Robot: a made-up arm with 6 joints. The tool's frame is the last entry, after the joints. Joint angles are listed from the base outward. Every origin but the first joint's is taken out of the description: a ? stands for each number. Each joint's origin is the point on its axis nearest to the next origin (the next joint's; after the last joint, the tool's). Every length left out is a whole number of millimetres.
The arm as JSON. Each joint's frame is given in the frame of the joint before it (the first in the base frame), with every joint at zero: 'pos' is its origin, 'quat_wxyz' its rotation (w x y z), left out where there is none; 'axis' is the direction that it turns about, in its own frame. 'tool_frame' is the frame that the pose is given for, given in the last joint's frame.
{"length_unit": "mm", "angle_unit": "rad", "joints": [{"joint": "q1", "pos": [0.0, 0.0, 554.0], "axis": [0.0, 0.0, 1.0]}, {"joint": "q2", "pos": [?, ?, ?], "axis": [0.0, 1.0, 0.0]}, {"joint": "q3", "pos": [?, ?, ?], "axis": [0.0, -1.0, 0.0]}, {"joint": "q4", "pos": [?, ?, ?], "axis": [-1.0, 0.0, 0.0]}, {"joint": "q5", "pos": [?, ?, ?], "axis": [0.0, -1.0, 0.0]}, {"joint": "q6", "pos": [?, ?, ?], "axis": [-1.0, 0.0, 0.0]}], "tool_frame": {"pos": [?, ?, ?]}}
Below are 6 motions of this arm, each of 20 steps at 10 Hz.
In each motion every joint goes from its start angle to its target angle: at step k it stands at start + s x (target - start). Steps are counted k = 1, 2, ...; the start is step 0. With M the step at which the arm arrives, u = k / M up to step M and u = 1 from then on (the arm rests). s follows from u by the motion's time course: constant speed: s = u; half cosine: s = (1 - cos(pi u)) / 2; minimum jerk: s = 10 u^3 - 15 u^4 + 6 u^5.
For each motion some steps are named. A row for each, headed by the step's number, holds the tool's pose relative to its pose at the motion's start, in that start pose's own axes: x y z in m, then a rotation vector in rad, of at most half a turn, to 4 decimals.
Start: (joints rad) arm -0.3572 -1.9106 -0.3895 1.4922 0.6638 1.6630
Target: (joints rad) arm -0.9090 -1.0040 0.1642 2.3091 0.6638 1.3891
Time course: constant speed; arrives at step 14
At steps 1, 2, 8, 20:
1: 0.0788 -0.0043 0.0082 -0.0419 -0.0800 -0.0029
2: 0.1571 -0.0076 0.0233 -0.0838 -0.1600 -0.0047
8: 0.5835 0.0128 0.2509 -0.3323 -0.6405 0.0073
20: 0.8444 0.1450 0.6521 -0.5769 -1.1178 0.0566

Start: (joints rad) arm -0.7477 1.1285 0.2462 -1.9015 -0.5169 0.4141
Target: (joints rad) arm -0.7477 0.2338 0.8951 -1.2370 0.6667 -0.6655
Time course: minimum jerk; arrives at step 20
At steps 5, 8, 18, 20:
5: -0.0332 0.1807 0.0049 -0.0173 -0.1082 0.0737
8: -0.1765 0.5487 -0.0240 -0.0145 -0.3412 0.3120
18: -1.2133 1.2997 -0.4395 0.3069 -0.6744 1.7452
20: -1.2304 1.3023 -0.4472 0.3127 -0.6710 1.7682

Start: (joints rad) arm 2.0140 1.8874 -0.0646 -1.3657 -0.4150 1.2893
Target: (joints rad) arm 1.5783 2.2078 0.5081 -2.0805 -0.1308 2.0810
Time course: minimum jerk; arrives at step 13
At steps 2, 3, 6, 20:
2: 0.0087 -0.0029 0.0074 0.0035 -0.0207 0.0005
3: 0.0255 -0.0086 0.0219 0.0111 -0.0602 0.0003
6: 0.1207 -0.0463 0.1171 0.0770 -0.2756 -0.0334
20: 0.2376 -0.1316 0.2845 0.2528 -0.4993 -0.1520

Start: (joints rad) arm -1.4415 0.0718 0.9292 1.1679 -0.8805 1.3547
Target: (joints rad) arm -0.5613 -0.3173 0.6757 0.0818 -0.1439 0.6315
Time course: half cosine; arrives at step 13
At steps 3, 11, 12, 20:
3: -0.0485 -0.0112 -0.0148 0.2261 -0.2122 -0.1132
11: -0.2683 0.0332 -0.0816 1.8216 -1.6835 -0.1919
12: -0.2778 0.0389 -0.0835 1.9061 -1.7600 -0.1540
20: -0.2810 0.0409 -0.0842 1.9347 -1.7858 -0.1399

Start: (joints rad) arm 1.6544 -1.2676 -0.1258 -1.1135 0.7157 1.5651
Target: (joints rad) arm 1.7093 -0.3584 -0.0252 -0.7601 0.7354 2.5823
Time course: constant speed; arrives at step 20
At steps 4, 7, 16, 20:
4: 0.0589 0.1186 -0.1371 -0.3412 0.0579 0.0835
7: 0.0857 0.2040 -0.2509 -0.5938 0.0858 0.1615
16: 0.0701 0.4271 -0.6319 -1.3225 0.0689 0.4638
20: 0.0161 0.5032 -0.8113 -1.6249 0.0013 0.6253

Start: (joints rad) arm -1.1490 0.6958 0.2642 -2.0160 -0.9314 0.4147
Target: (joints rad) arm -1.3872 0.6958 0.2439 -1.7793 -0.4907 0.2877
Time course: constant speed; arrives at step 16
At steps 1, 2, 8, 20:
1: -0.0173 0.0020 0.0161 -0.0009 -0.0354 -0.0198
2: -0.0349 0.0040 0.0318 -0.0018 -0.0710 -0.0392
8: -0.1456 0.0159 0.1202 -0.0064 -0.2899 -0.1475
20: -0.3052 0.0315 0.2204 -0.0138 -0.5929 -0.2708

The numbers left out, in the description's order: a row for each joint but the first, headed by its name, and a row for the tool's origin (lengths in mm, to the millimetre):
q2: 0.0 0.0 0.0
q3: 0.0 0.0 905.0
q4: 988.0 0.0 0.0
q5: 0.0 -209.0 0.0
q6: 0.0 0.0 0.0
tool: 0.0 0.0 0.0

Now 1 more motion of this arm.
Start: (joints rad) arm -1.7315 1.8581 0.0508 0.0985 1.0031 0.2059
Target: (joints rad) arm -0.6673 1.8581 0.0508 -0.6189 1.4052 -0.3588
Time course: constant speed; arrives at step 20
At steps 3, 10, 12, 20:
3: 0.0070 0.0973 0.0320 0.0282 -0.0614 0.0119
10: -0.0200 0.3283 0.0617 0.0993 -0.2153 0.0729
12: -0.0384 0.3918 0.0584 0.1214 -0.2607 0.0997
20: -0.1524 0.6151 -0.0044 0.2188 -0.4392 0.2521

